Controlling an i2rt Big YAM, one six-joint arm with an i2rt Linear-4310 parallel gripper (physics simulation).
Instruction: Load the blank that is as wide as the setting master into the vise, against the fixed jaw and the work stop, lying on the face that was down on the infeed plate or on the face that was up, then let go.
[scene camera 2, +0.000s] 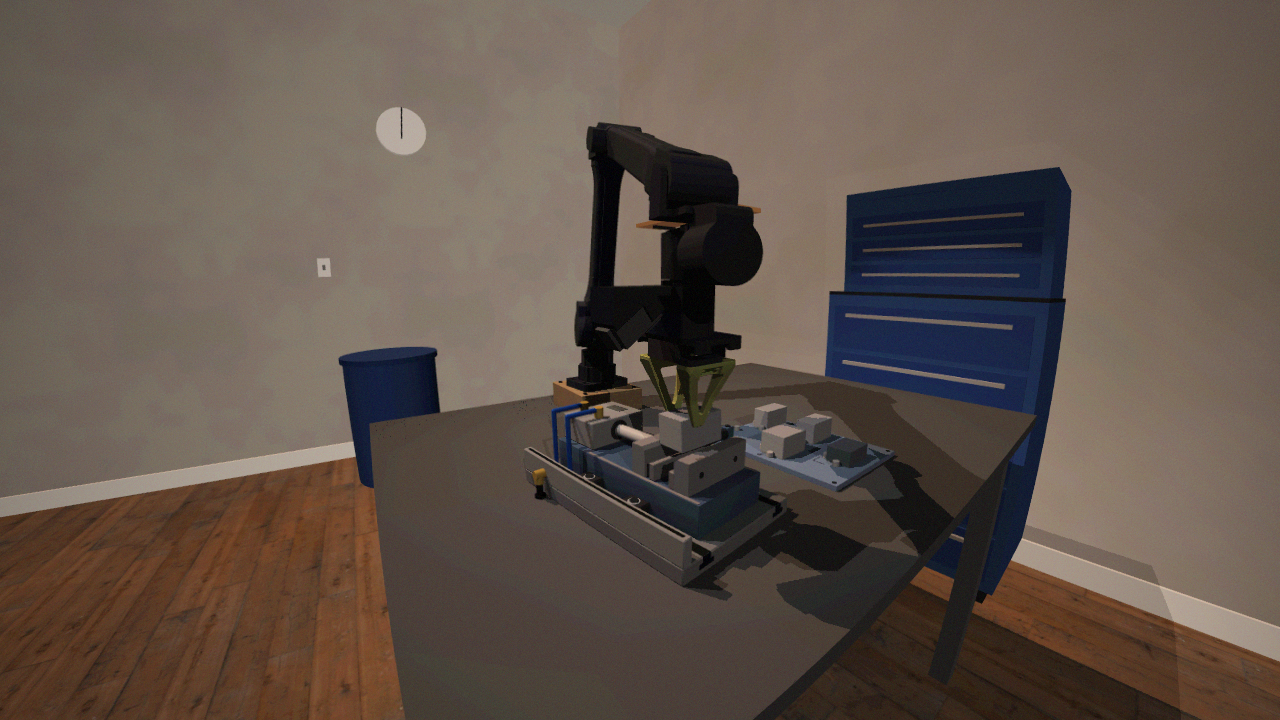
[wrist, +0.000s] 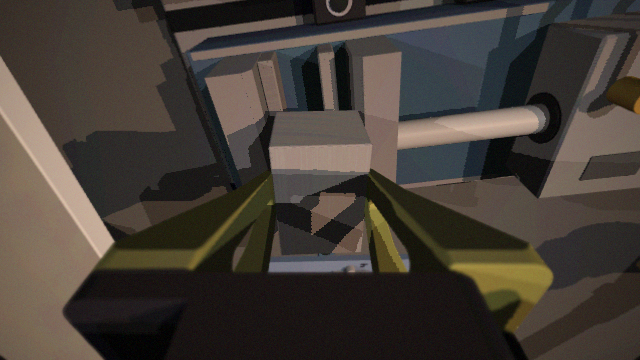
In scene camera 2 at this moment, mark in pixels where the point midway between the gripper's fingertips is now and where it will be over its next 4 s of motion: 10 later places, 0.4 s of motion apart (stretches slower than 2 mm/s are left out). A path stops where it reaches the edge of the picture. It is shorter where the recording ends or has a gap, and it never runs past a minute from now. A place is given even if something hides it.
The gripper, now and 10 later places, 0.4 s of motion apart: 685, 421; 687, 422; 683, 424; 680, 424; 680, 425; 680, 425; 679, 427; 680, 427; 678, 418; 675, 415; 676, 417
